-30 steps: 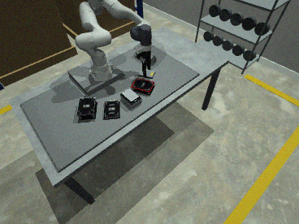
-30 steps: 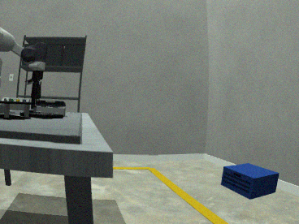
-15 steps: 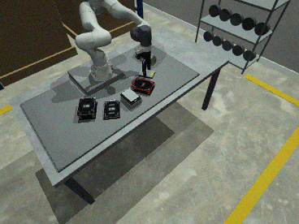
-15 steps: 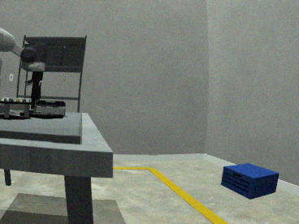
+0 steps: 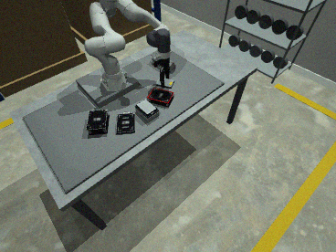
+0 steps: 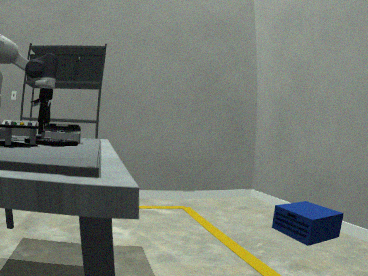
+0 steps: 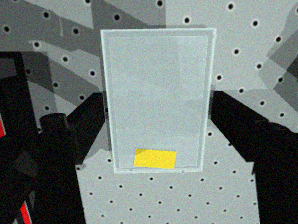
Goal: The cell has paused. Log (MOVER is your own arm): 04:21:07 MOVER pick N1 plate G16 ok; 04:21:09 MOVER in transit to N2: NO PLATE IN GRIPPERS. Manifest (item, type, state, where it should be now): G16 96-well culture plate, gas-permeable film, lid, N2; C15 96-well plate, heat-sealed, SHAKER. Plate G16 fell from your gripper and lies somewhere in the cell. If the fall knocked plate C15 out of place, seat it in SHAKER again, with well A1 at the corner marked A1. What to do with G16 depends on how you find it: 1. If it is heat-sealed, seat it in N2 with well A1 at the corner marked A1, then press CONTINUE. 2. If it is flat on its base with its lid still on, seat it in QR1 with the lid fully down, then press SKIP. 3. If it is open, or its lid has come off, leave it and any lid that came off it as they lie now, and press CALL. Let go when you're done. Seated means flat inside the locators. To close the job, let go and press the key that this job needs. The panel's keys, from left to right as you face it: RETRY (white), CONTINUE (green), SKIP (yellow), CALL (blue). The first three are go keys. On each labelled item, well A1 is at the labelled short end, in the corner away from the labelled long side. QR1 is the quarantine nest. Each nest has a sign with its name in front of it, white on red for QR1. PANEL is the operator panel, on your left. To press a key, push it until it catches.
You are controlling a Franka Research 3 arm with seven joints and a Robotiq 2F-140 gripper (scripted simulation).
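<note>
Right now the plate lid is 2 cm below my hand. From my hand the other things lie so: blue CALL key 11 cm behind, 12 cm to the left, 4 cm above; QR1 nest 11 cm ahead, 14 cm to the right, 1 cm above; yellow SKIP key 16 cm behind, 12 cm to the left, 4 cm above.
</note>
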